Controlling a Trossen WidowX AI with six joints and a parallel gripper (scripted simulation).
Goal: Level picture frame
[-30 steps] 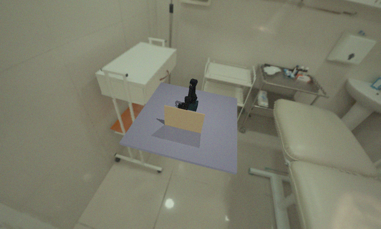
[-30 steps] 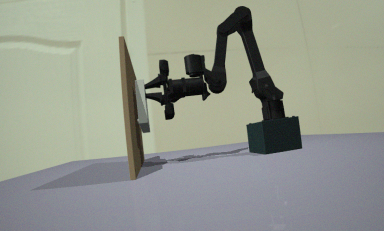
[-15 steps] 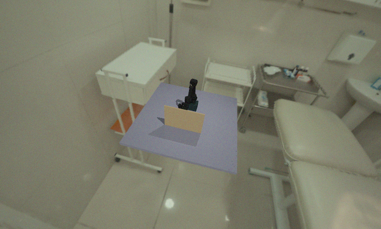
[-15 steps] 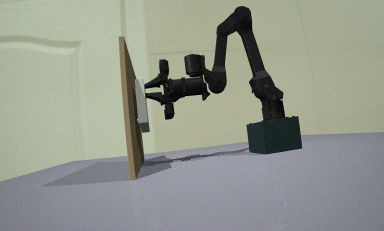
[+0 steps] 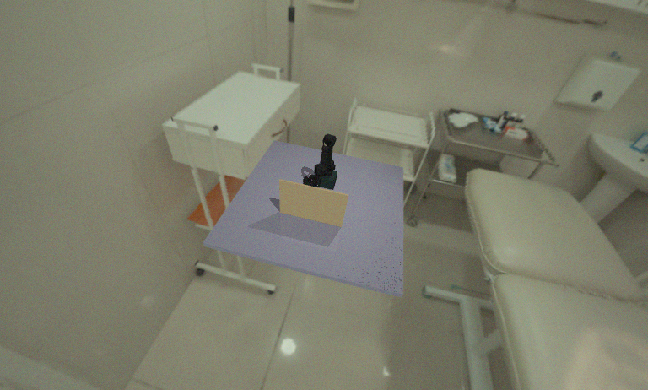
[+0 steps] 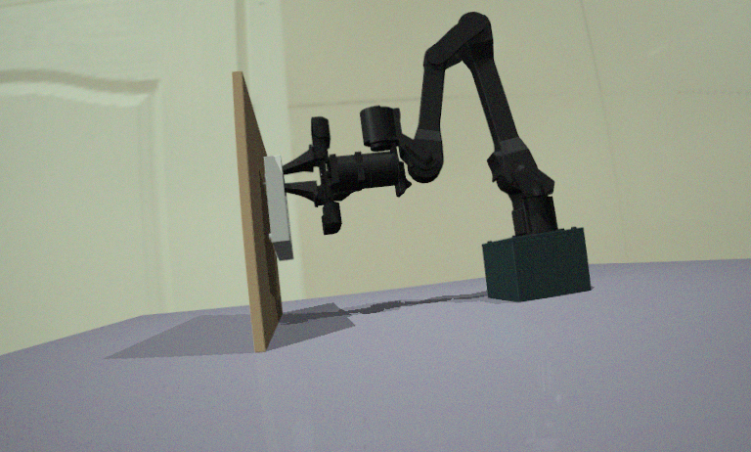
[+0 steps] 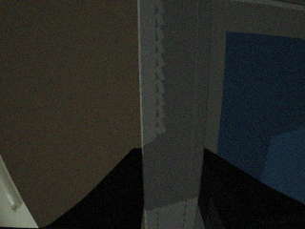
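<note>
My gripper tip is now 5 cm above the picture frame and 1 cm to the right of it. Also, from my gripper tip: wall board: 7 cm below, 2 cm ahead, 1 cm to the left.
</note>
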